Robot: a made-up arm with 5 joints.
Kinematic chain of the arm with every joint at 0, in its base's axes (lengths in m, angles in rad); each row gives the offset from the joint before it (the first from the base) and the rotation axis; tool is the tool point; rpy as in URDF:
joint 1: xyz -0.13 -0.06 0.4 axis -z
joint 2: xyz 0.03 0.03 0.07 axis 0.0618 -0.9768 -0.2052
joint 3: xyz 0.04 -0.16 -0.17 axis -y
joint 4: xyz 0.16 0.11 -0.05 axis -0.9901 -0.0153 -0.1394
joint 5: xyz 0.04 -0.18 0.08 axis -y
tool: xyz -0.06 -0.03 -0.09 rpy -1.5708 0 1.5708
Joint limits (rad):
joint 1: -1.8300..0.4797
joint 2: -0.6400..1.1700
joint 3: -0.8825..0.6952
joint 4: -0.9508..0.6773
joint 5: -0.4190..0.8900
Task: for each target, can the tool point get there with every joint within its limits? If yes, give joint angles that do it. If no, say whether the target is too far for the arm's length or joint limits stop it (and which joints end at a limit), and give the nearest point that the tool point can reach.
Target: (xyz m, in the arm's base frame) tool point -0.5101 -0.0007 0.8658
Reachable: no: joint limits stop it (at a limit: joint 1, joint 2, joint 3, joint 4, joint 5) | nearest point -0.1990 -0.2868 0.5786 | short by 0.511 m
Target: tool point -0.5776 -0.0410 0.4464
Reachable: no: joint limits stop it (at a limit: joint 1, joint 2, joint 3, joint 4, joint 5) | nearest point -0.4069 -0.1407 0.1625 | short by 0.346 m
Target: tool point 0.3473 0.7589 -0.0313
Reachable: no: too far | nearest point 0.1167 0.3633 0.2157 | short by 0.520 m
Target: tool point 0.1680 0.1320 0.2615
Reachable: yes | joints -1.3205 0.4909 -0.5141 0.0204 0.0260
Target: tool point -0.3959 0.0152 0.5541
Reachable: no: joint limits stop it (at a limit: joint 1, joint 2, joint 3, joint 4, joint 5) | nearest point -0.1618 -0.2390 0.4617 | short by 0.358 m
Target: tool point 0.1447 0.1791 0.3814
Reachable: yes | joints -1.4453 0.2944 0.2088 0.2784 0.5077
